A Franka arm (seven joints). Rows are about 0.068 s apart.
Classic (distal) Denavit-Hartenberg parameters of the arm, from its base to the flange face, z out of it. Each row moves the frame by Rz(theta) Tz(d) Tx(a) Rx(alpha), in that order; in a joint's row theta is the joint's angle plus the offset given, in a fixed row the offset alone. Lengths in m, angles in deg.
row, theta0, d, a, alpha
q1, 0, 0.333, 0, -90
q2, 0, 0, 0, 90
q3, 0, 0.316, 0.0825, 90
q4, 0, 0, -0.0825, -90
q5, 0, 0.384, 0, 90
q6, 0, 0, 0.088, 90
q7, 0, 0.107, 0, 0
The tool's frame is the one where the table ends.
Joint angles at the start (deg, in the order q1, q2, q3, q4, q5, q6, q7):
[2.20, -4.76, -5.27, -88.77, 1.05, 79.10, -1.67]
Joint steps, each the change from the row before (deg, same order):
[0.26, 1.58, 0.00, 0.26, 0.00, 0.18, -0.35]
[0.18, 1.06, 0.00, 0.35, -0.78, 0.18, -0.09]
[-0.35, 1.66, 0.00, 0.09, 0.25, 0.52, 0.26]
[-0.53, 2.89, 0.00, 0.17, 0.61, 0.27, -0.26]
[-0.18, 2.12, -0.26, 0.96, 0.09, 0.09, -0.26]
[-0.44, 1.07, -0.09, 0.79, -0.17, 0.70, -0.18]
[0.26, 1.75, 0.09, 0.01, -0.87, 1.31, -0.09]
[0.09, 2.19, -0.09, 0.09, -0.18, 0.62, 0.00]
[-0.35, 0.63, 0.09, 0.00, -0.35, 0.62, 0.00]
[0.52, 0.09, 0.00, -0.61, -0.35, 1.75, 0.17]
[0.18, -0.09, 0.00, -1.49, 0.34, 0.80, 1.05]
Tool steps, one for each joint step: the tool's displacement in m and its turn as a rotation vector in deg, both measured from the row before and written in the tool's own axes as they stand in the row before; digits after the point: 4 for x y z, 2 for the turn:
[0.0103, -0.0025, 0.0110, -0.13, -1.14, -0.56]
[0.0069, -0.0001, 0.0059, -0.86, -0.56, -0.10]
[0.0113, 0.0025, 0.0126, 0.18, -1.03, 0.60]
[0.0181, 0.0033, 0.0232, 0.51, -2.41, 0.23]
[0.0127, 0.0037, 0.0106, 0.00, -1.05, 0.21]
[0.0073, 0.0054, 0.0019, -0.20, 0.42, 0.39]
[0.0131, -0.0017, 0.0136, -1.06, -0.47, -0.28]
[0.0140, -0.0001, 0.0183, -0.34, -1.49, 0.04]
[0.0047, 0.0033, 0.0049, -0.34, -0.03, 0.29]
[0.0041, -0.0046, 0.0029, -0.51, 1.04, -0.31]
[0.0011, -0.0026, 0.0100, 0.33, -0.58, 0.84]

